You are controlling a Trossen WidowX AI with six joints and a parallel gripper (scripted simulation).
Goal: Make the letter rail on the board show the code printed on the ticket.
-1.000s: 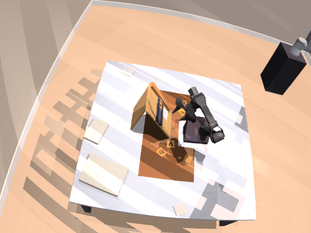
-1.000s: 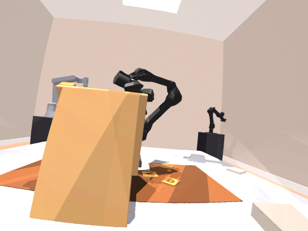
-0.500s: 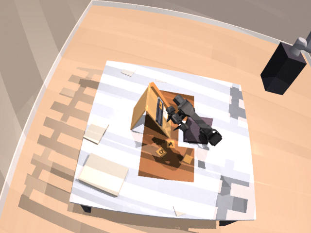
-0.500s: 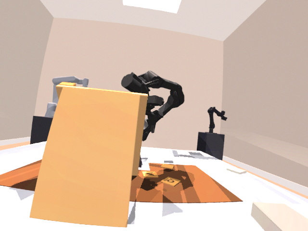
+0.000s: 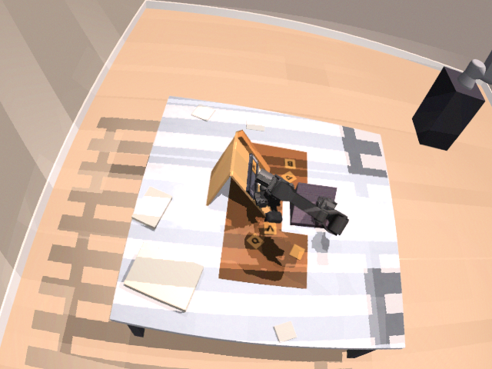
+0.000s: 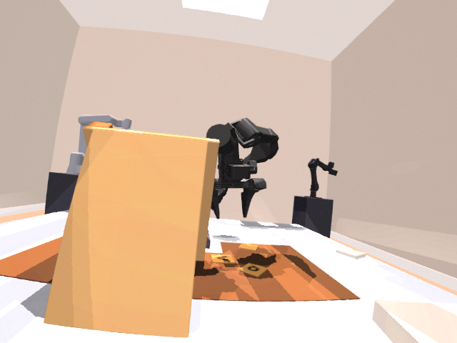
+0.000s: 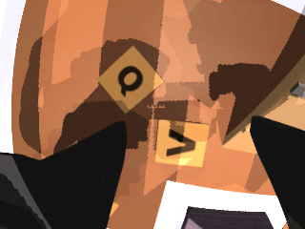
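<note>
My gripper tip is now 13 cm above the q tile, 7 cm to the right of it and 1 cm short of it. Round my gripper tip: orange mat 13 cm below, 12 cm to the right, 8 cm behind; v tile 13 cm below, 6 cm behind, 1 cm to the right; white ticket 21 cm to the right, 4 cm below, 1 cm ahead.
</note>
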